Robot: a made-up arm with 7 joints. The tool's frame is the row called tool.
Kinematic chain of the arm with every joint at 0, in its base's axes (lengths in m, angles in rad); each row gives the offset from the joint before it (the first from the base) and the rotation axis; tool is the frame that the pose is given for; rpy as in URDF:
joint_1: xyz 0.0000 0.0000 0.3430 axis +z
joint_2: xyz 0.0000 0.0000 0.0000 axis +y
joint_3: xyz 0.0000 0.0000 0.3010 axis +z
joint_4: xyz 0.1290 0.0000 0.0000 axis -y
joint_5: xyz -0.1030 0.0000 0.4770 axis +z
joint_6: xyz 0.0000 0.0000 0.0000 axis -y
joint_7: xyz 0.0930 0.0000 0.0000 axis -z
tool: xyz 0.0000 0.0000 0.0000 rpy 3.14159 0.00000 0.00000
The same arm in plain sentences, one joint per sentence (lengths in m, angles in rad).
The arm has seven revolute joints in a row. What follows holds with every joint at zero, and every direction is one of the base frame's. Joint 1 sits 0.343 m along +z from the base frame's origin and rotates about +z. Joint 2 sits at the same point as joint 1 and rotates about +y. Joint 3 sits 0.301 m along +z from joint 2 and rotates about +z. Joint 4 sits 0.129 m along +x from joint 3 and rotates about -y. Joint 5 sits 0.103 m along -x and 0.477 m along +z from joint 4 and rotates about +z. Joint 6 sits at the same point as joint 5 and rotates about -y. Joint 7 sits 0.093 m along +x from joint 6 and rotates about -z. The tool frame, which is the frame that the pose is given for, sits at the same point as joint 7; its axes are the base frame's turned by roll 3.1416, pitch 0 and yaw 0 rad (as in URDF: about the fixed x, then y, then z).
